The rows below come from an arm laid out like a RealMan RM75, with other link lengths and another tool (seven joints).
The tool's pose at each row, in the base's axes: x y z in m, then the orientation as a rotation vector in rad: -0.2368, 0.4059, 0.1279, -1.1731, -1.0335, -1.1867; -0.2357, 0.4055, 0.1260, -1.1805, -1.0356, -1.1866; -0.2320, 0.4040, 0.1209, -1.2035, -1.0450, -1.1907; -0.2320, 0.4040, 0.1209, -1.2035, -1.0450, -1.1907; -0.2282, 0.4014, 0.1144, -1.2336, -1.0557, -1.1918; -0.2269, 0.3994, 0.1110, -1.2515, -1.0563, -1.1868; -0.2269, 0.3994, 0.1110, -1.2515, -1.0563, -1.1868; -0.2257, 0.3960, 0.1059, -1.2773, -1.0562, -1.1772; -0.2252, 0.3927, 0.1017, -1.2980, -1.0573, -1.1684; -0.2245, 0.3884, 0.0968, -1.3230, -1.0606, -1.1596
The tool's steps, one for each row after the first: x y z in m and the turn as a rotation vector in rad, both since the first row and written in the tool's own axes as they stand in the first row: -0.0017, 0.0013, -0.0006, -0.0043, -0.0057, 0.0002; -0.0061, 0.0056, -0.0027, -0.0193, -0.0241, -0.0041; -0.0061, 0.0056, -0.0027, -0.0193, -0.0241, -0.0041; -0.0118, 0.0101, -0.0060, -0.0371, -0.0482, -0.0060; -0.0148, 0.0117, -0.0084, -0.0460, -0.0604, -0.0001; -0.0148, 0.0117, -0.0084, -0.0460, -0.0604, -0.0001; -0.0192, 0.0135, -0.0124, -0.0579, -0.0781, 0.0105; -0.0229, 0.0145, -0.0162, -0.0665, -0.0933, 0.0188; -0.0271, 0.0157, -0.0210, -0.0776, -0.1125, 0.0264
